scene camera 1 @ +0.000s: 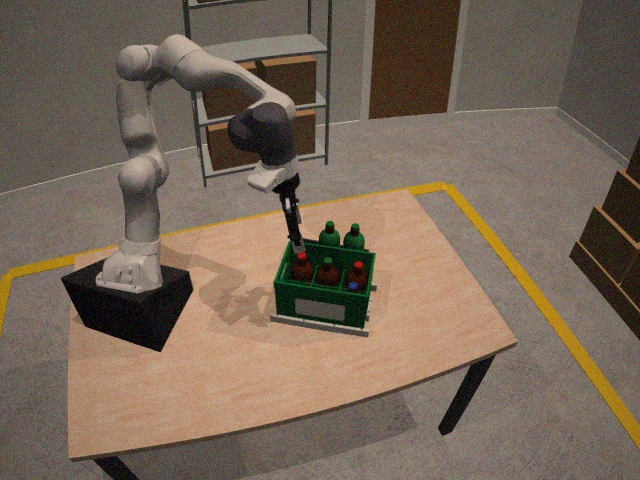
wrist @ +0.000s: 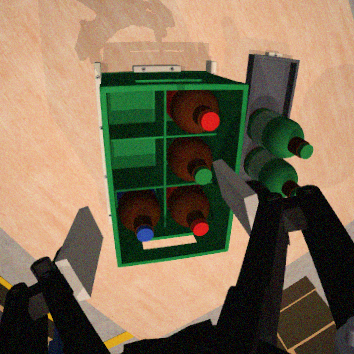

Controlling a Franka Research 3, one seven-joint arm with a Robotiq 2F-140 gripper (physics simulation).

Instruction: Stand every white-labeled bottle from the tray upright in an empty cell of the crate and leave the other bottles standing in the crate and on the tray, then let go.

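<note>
The green crate (scene camera 1: 284, 300) (wrist: 175, 87) has six cells. A red-capped brown bottle (scene camera 1: 302, 269) (wrist: 192, 107), a green-capped brown one (scene camera 1: 327, 273) (wrist: 187, 155) and another red-capped one (scene camera 1: 356, 274) (wrist: 187, 202) stand along its tray side. A blue-capped bottle (scene camera 1: 353, 286) (wrist: 139, 210) stands in one cell of the other column; that column's two remaining cells are empty. Two green bottles (scene camera 1: 329, 236) (wrist: 282, 136) (scene camera 1: 354, 239) (wrist: 278, 175) stand on the dark tray (wrist: 272, 75). No white-labeled bottle shows in either view. My gripper (scene camera 1: 298, 249) (wrist: 155, 200) is open and empty above the crate.
Pale rails (scene camera 1: 319, 325) (wrist: 156, 68) edge the crate's base on the wooden table (scene camera 1: 206, 382) (wrist: 45, 150). The arm's black base block (scene camera 1: 129, 315) stands at the table's left. A shelf unit (scene camera 1: 328, 82) with boxes stands behind, and stacked cartons (scene camera 1: 604, 258) stand at the right.
</note>
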